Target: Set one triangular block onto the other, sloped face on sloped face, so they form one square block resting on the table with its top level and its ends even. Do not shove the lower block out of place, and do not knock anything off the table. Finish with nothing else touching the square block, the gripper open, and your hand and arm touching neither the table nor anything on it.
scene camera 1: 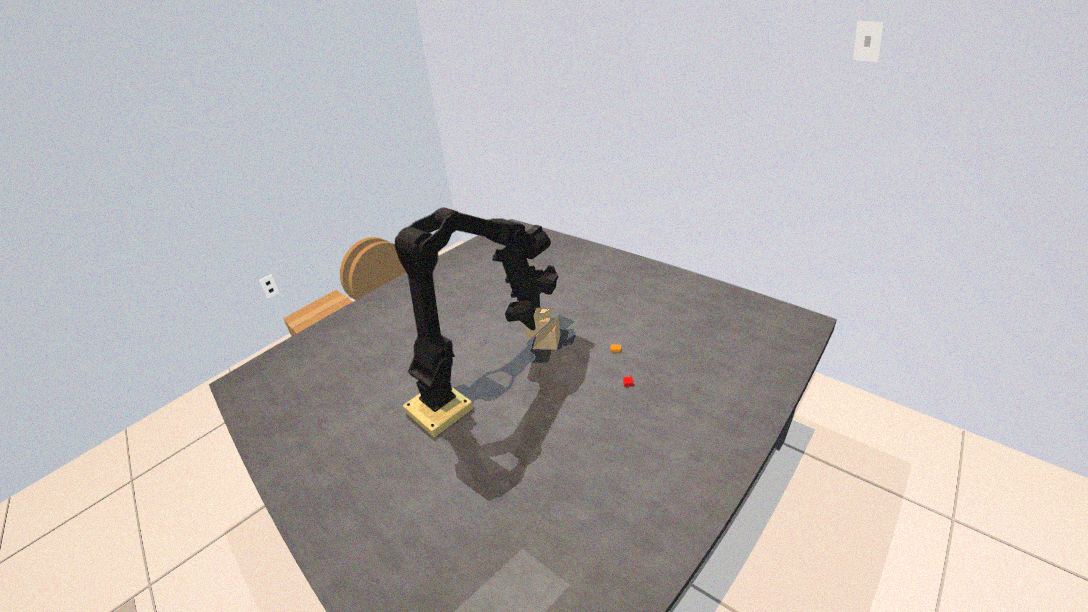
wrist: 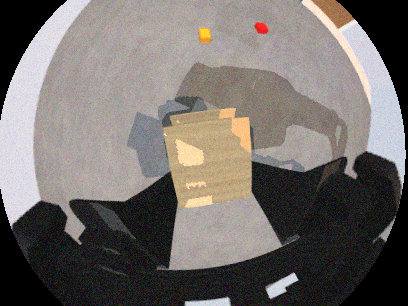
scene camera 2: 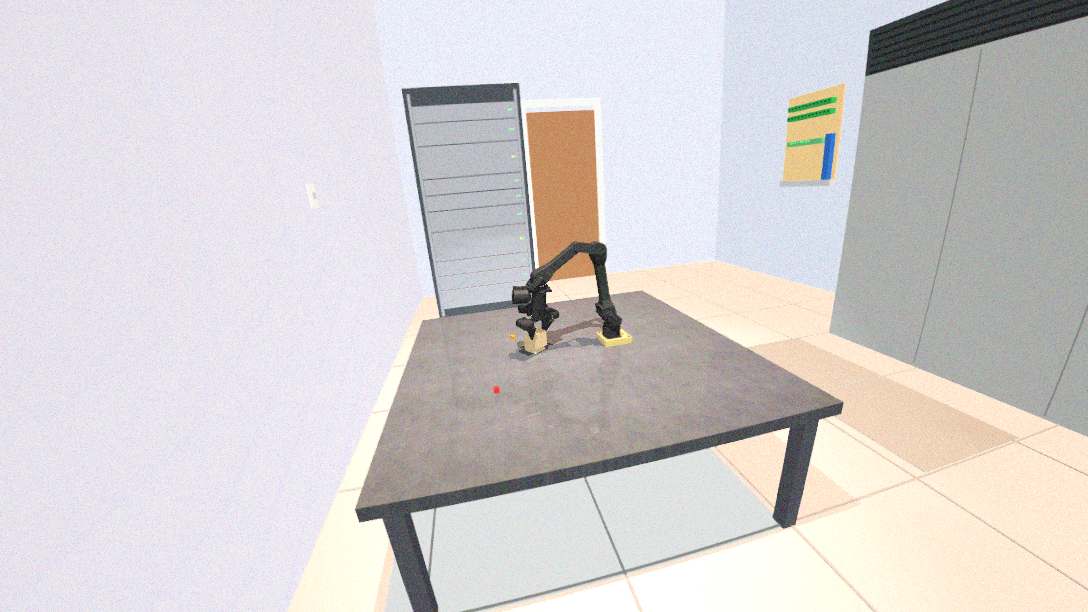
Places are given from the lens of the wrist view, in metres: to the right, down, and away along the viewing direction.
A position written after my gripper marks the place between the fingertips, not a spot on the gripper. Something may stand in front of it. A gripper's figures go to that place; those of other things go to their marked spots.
my gripper (wrist: 209,168): 0.01, 0.01, 0.10
triangular block (wrist: 211,162): 0.01, 0.01, 0.07
